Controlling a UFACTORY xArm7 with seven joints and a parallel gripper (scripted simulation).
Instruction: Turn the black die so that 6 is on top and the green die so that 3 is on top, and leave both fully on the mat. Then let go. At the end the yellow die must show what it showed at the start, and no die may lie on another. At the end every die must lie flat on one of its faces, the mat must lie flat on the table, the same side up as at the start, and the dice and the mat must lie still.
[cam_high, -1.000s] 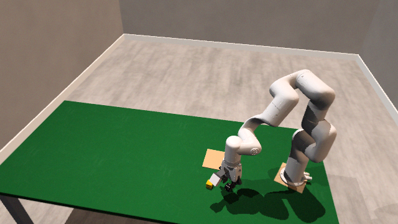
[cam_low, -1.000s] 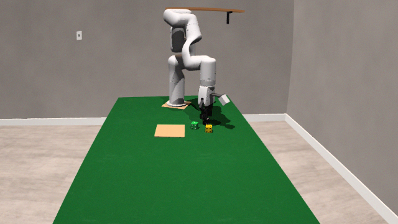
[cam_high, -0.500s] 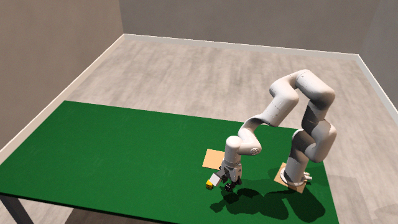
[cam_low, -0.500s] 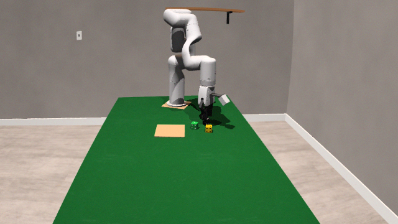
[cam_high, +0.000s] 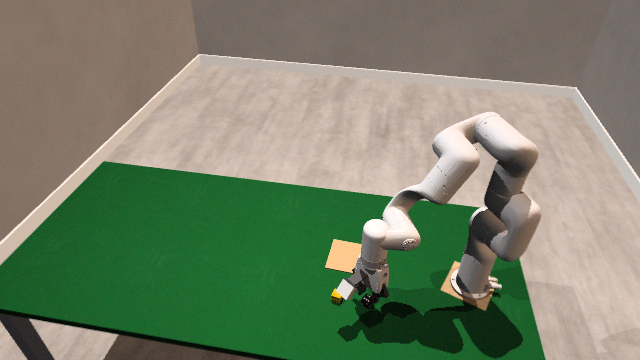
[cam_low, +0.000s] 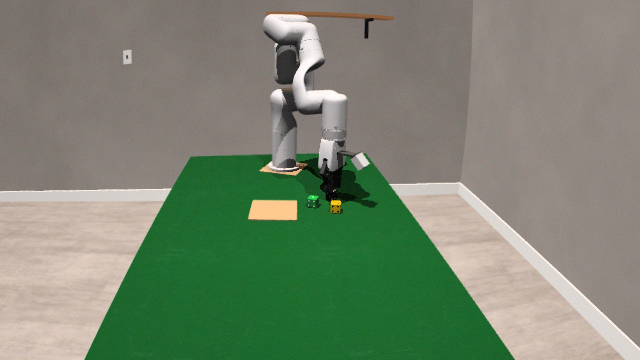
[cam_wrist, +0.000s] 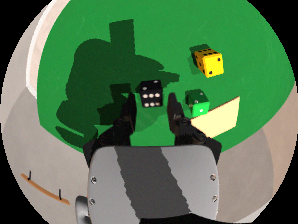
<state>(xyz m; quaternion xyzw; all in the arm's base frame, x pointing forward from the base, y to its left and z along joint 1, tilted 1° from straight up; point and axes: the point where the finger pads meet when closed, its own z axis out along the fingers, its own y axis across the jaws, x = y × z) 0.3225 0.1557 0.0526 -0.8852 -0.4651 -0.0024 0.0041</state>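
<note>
Right now the black die is 4 cm below my hand. The rest, counted from my hand: green die 6 cm to the right, 5 cm ahead, 4 cm below; then tan mat 18 cm to the right, 9 cm ahead, 5 cm below; then yellow die 10 cm ahead, 4 cm below.
</note>
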